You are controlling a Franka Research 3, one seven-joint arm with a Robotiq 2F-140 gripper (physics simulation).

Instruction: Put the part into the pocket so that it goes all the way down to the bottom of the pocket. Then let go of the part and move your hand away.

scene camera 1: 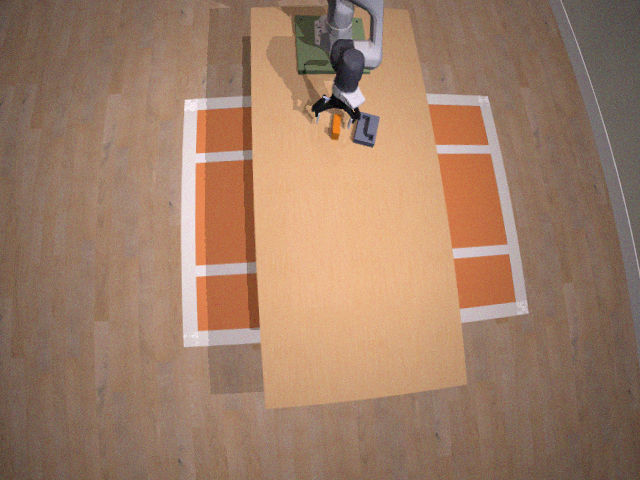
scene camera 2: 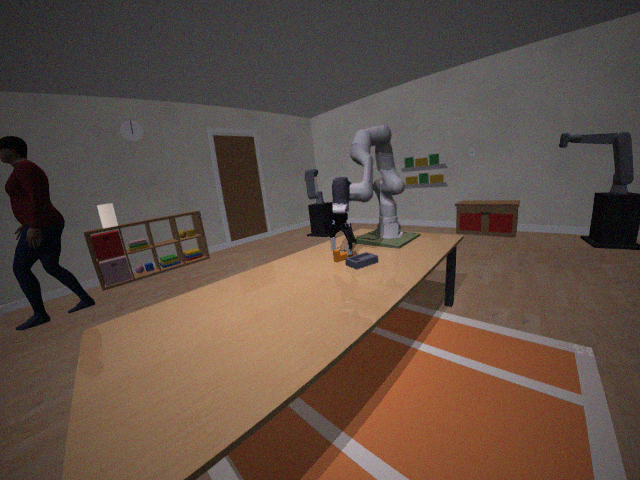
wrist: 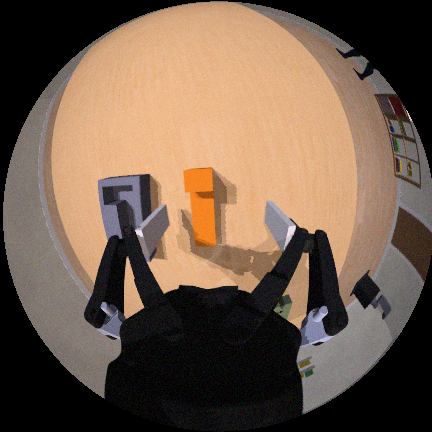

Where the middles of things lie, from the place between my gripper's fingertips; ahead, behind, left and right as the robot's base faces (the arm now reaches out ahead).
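Orange L-shaped part (wrist: 198, 182): my hand 10 mm above it, 10 mm short of it, 20 mm to the right of it. Pocket block (wrist: 124, 200): from my hand, 40 mm ahead, 140 mm to the left, 20 mm below.
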